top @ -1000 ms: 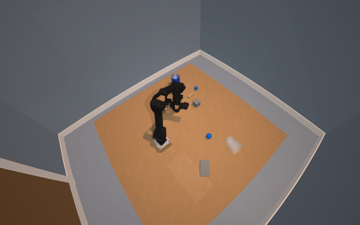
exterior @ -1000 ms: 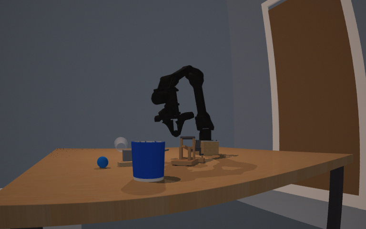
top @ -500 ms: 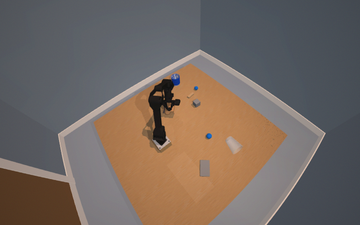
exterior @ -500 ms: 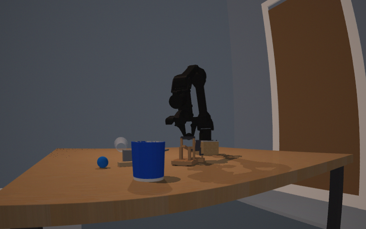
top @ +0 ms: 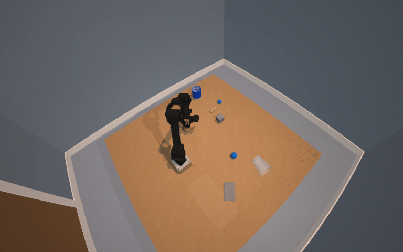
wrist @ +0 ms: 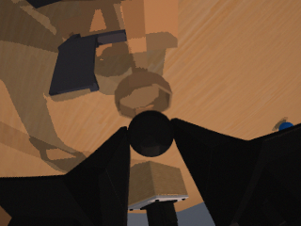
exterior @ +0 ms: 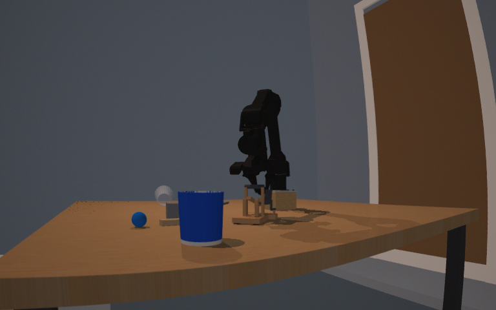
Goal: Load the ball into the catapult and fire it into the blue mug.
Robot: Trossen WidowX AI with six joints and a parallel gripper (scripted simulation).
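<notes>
The ball is 10 mm above my gripper tip. Round my gripper tip: wooden block: 310 mm ahead, 70 mm below; then wooden catapult: 40 mm ahead, 50 mm to the left, 30 mm below; then grey cube: 260 mm ahead, 120 mm to the right, 60 mm below.
</notes>
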